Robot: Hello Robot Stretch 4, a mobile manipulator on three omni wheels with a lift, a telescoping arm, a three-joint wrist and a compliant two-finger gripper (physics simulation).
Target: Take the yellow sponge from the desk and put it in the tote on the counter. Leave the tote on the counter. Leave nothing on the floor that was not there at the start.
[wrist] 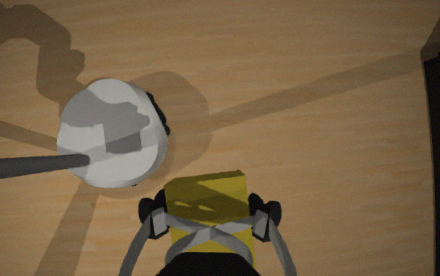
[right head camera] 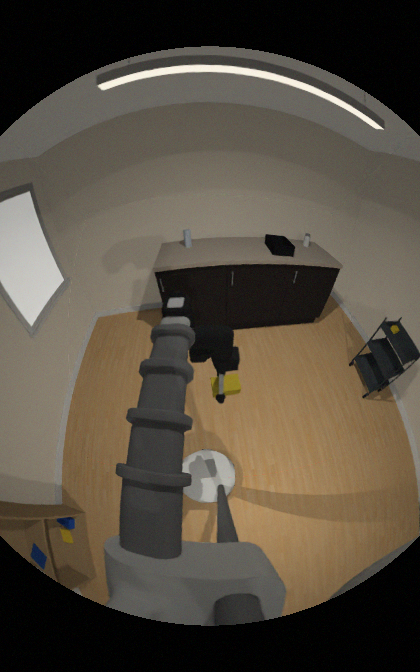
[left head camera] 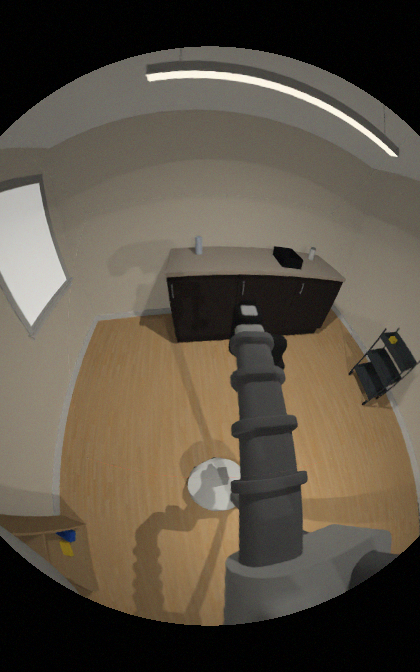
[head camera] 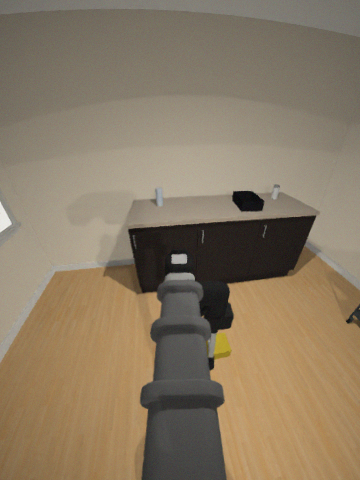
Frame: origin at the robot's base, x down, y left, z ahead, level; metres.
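Seen in the pictures: gripper, fingertip midpoint: [wrist: 208, 207] [head camera: 207, 352]; robot's base at its link origin: [wrist: 122, 135].
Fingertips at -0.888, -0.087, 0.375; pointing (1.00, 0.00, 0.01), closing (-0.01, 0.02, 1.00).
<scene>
Offsets run from my fingertips to a thing's middle, as dx, dy, dz. Level surfaces: height alone.
My gripper [wrist: 208, 207] is shut on the yellow sponge {-0.026, -0.018, +0.005} [wrist: 207, 195] [right head camera: 231, 384] [head camera: 223, 346], with one fingertip pressed against each side of it, and holds it in the air above the wood floor. The arm hides part of the gripper in the head view. The black tote {-0.045, -0.590, +1.348} [head camera: 248, 201] [left head camera: 288, 257] [right head camera: 279, 245] stands on the right part of the counter {dx +0.005} [head camera: 200, 212] [left head camera: 220, 262] [right head camera: 215, 254], beyond the gripper and to its right. The desk does not show clearly in these views.
A bluish cylinder {-0.080, +0.274, +1.404} [head camera: 159, 197] stands on the counter's left part, and a white can {-0.069, -0.981, +1.549} [head camera: 275, 191] right of the tote. A dark cart [left head camera: 367, 353] stands by the right wall. A wooden shelf unit [right head camera: 40, 511] holds blue and yellow things at the lower left.
</scene>
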